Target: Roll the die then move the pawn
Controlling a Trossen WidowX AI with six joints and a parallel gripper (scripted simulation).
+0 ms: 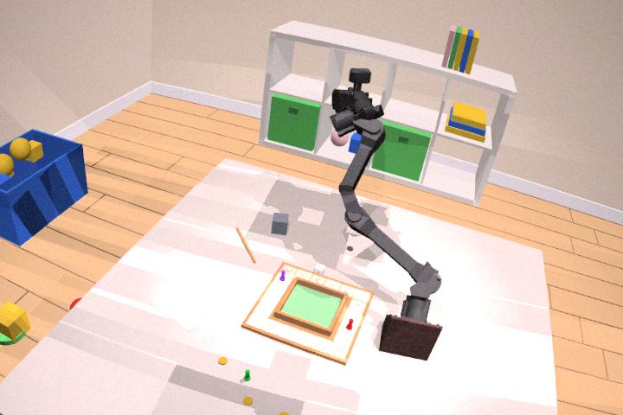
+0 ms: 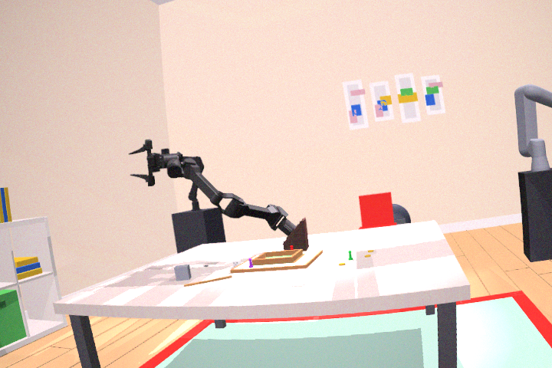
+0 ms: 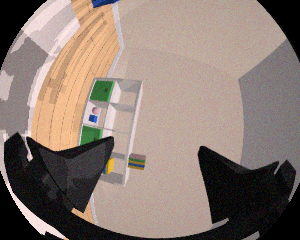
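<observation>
Now: the white die 120 mm behind my gripper tip, 370 mm to the left of it and 440 mm below it. Round my gripper tip: pencil: 130 mm ahead, 380 mm to the left, 450 mm below; purple pawn: 40 mm behind, 460 mm to the left, 420 mm below; grey cube: 80 mm ahead, 240 mm to the left, 430 mm below.
</observation>
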